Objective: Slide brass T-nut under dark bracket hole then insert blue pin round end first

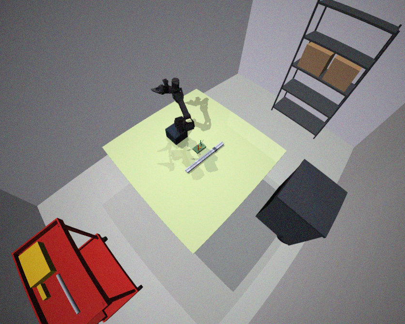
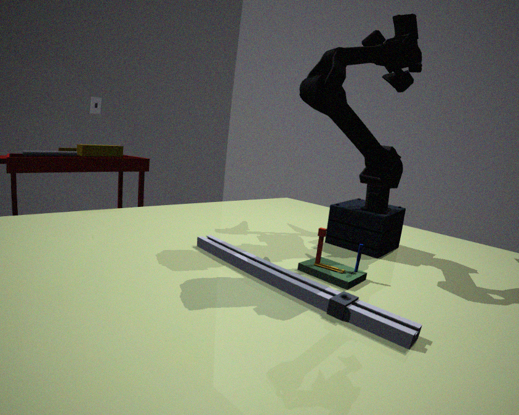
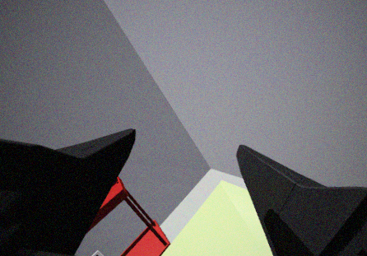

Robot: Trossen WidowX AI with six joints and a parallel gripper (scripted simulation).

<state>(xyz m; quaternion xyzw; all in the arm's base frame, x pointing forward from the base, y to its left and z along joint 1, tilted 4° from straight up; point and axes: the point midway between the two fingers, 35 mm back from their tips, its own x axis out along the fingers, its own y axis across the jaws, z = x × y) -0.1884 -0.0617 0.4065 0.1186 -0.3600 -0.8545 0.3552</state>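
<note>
My gripper tip is now 48 cm above the brass T-nut, 42 cm short of it and 9 cm to the right of it. Round my gripper tip: green tray: 51 cm below, 41 cm ahead, 11 cm to the left; blue pin: 49 cm below, 40 cm ahead, 13 cm to the left.
</note>
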